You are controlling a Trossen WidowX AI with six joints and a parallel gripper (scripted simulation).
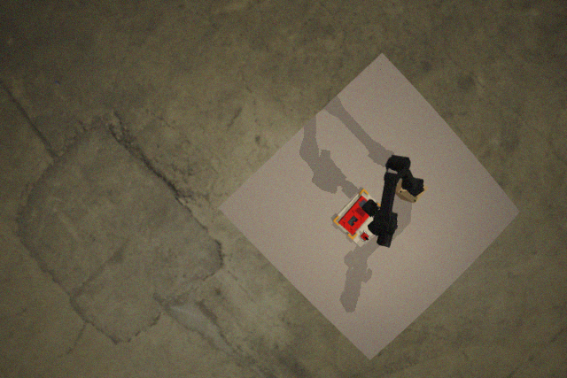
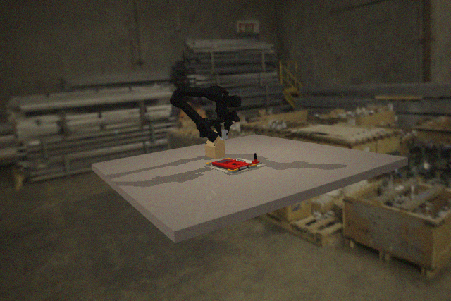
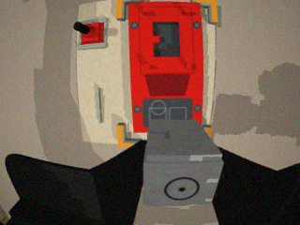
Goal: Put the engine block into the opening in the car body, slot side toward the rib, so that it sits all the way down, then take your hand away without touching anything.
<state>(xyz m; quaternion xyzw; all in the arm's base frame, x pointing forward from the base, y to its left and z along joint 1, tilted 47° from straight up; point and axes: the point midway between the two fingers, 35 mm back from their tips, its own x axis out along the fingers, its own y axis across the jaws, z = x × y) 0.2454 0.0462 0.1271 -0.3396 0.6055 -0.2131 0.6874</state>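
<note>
The cream base plate lies 15 cm below my gripper tip, 5 cm ahead of it and 3 cm to the left of it. From my gripper tip the other things lie so: grey engine block 1 cm to the left, 1 cm above.
</note>
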